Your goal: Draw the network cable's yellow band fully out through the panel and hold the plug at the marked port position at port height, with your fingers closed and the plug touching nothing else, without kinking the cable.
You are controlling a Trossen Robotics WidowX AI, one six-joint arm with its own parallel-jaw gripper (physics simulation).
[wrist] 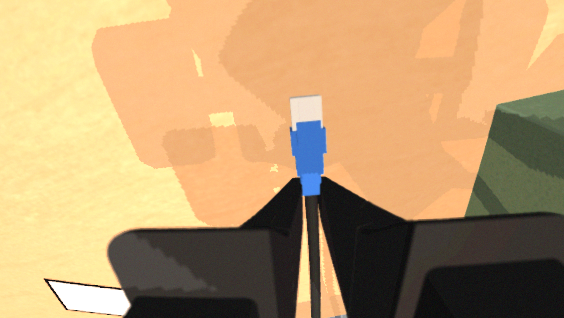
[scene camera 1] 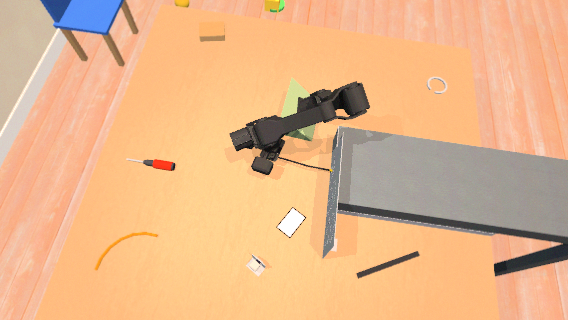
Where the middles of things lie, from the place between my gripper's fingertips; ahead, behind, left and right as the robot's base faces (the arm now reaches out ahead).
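There is the network cable plug (wrist: 308, 135), and I find it 20 mm to the right of my hand and 10 mm behind it.
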